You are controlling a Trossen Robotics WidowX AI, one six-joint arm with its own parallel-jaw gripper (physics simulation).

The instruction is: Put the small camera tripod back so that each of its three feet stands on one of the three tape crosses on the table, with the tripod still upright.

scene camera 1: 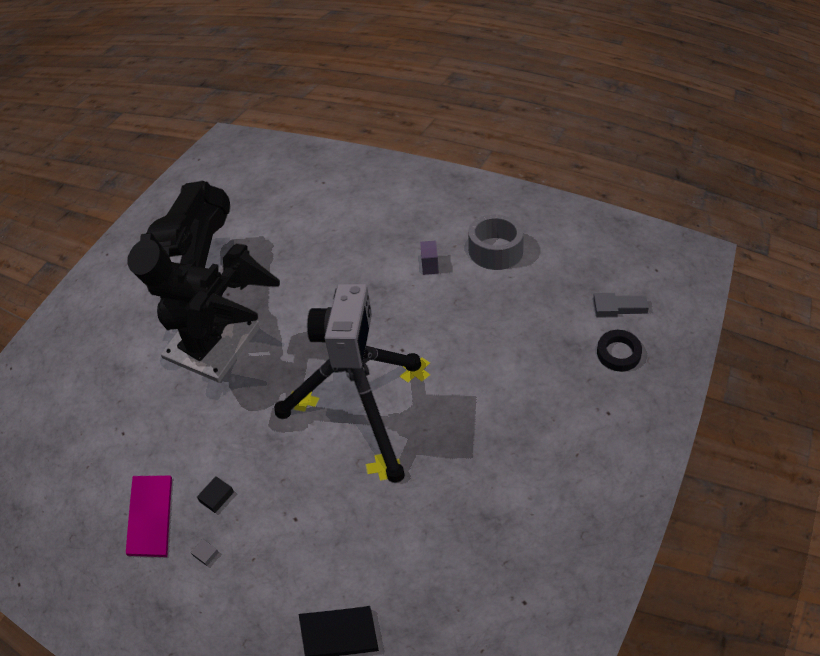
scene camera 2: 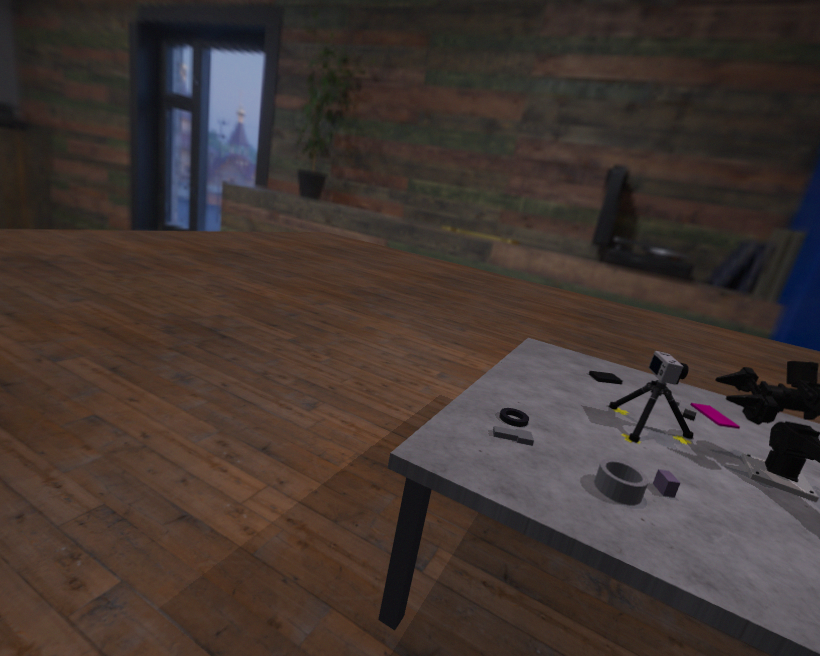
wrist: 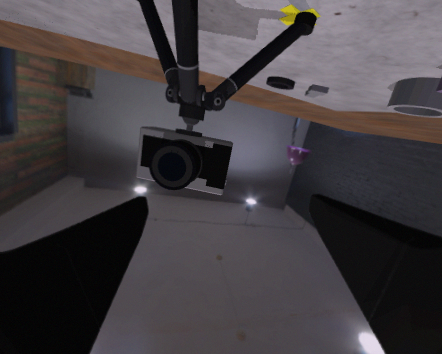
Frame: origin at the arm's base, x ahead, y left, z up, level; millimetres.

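Where they show: gripper, fingertip midpoint: [scene camera 1: 268, 299] [scene camera 2: 720, 388] [wrist: 229, 203]; arm's base, origin of the base link: [scene camera 1: 199, 342] [scene camera 2: 781, 472].
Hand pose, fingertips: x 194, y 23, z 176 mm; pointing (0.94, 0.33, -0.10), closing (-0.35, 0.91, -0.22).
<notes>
Each offset is from my fingertips to the top centre of the thing. "spot": to the spot under its first point.
The black tripod [scene camera 1: 376, 417] [scene camera 2: 644, 412] [wrist: 186, 50] stands upright, bearing a silver-and-black camera [scene camera 1: 347, 326] [scene camera 2: 664, 369] [wrist: 215, 165] whose lens faces the arm. In scene view 1, its left foot @[spot: 35 mm ahead, 61 mm right, 172 mm down] [scene camera 1: 282, 410] rests on bare table left of the left yellow cross @[39 mm ahead, 15 mm right, 189 mm down] [scene camera 1: 307, 401]. Its right foot @[spot: 158 mm ahead, 121 mm left, 166 mm down] [scene camera 1: 412, 361] overlaps the upper part of the right cross @[158 mm ahead, 125 mm left, 189 mm down] [scene camera 1: 415, 374]. Its front foot @[spot: 248 mm ahead, 64 mm right, 174 mm down] [scene camera 1: 395, 472] is at the right edge of the front cross @[220 mm ahead, 56 mm right, 189 mm down] [scene camera 1: 377, 467]. My gripper [scene camera 1: 267, 299] [scene camera 2: 722, 388] [wrist: 229, 203] is open and empty, raised on the lens side, apart from the camera.
A grey ring @[134 mm ahead, 436 mm left, 142 mm down] [scene camera 1: 495, 256] and a purple block @[50 mm ahead, 342 mm left, 150 mm down] [scene camera 1: 429, 258] stand behind the tripod. A black ring @[438 mm ahead, 321 mm left, 174 mm down] [scene camera 1: 602, 359] and a grey stepped piece @[400 mm ahead, 422 mm left, 175 mm down] [scene camera 1: 618, 305] lie right. A magenta slab @[33 mm back, 346 mm right, 182 mm down] [scene camera 1: 149, 516], two small blocks and a black slab @[331 mm ahead, 333 mm right, 175 mm down] [scene camera 1: 338, 630] lie toward the front.
</notes>
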